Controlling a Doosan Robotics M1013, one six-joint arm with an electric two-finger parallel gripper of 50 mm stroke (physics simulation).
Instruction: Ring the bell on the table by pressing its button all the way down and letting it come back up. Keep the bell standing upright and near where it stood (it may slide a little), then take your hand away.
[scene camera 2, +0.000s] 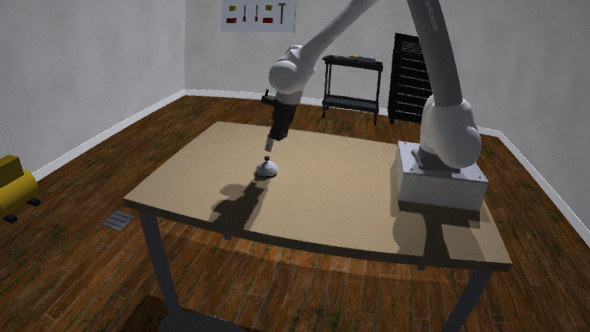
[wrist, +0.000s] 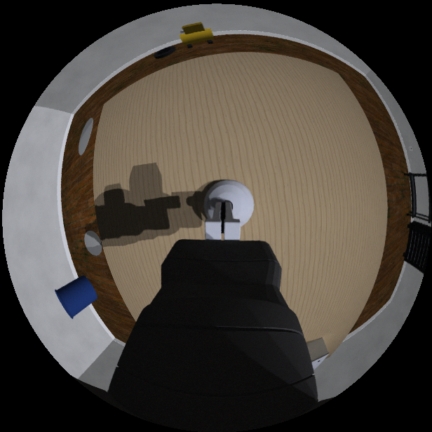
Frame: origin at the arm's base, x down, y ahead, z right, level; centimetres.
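Seen in the pictures: gripper, fingertip midpoint: (scene camera 2: 267, 150); arm's base, link origin: (scene camera 2: 435, 162).
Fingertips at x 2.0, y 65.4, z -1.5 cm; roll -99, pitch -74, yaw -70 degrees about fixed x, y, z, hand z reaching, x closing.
Offsets run from my fingertips to a thing's top centre. Level surfaces: height alone.
A white domed bell @(dx +2.7, dy +0.3, dz +0.1 cm) (scene camera 2: 266, 169) (wrist: 242, 197) stands upright on the wooden table @(dx +9.3 cm) (scene camera 2: 330, 195) (wrist: 280, 125). Its small dark button @(dx +2.7, dy +0.3, dz +0.1 cm) (scene camera 2: 267, 158) sticks up from the top of the dome. In the wrist view the button is mostly hidden behind the fingertips. My gripper (scene camera 2: 268, 150) (wrist: 222, 211) is shut with nothing between its fingers. It points down and slightly tilted, with its fingertips just above the button; a small gap shows between them in the scene view.
The robot's base block (scene camera 2: 440, 187) stands at the right side of the table. The arm's shadow falls on the table beside the bell. Beyond the table stand a black cart (scene camera 2: 353, 63), a dark cabinet (scene camera 2: 393, 80), a yellow machine (scene camera 2: 17, 192) and a blue bin (wrist: 77, 296).
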